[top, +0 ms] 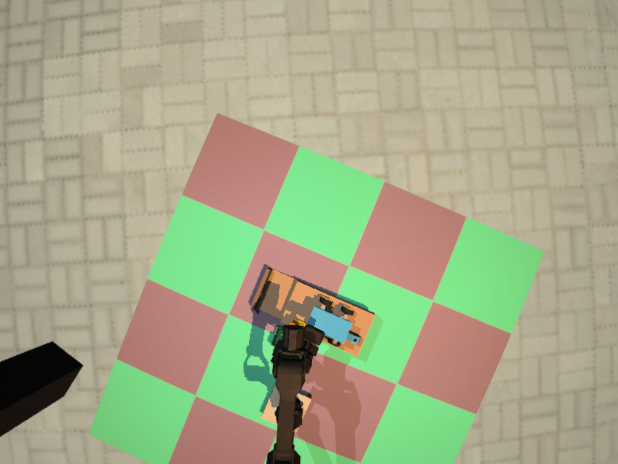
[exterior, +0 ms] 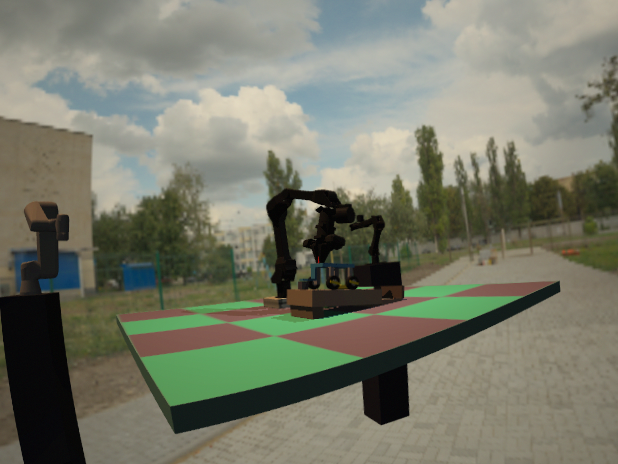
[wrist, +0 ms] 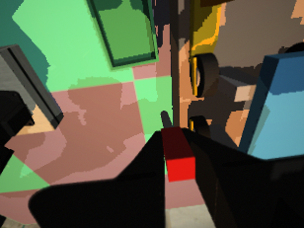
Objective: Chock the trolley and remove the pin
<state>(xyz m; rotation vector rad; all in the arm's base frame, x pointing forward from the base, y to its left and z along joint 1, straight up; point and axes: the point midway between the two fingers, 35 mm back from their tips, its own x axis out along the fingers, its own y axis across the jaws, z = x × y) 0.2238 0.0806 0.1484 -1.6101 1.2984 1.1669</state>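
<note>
Right now my gripper tip is 160 mm above the green tray, 60 mm to the right of it and 40 mm past it. The rest, counted from my gripper tip: yellow chock: 70 mm to the left, 70 mm below, 40 mm ahead; red-headed stop pin: right at my gripper tip; blue trolley: 100 mm ahead, 40 mm below.
</note>
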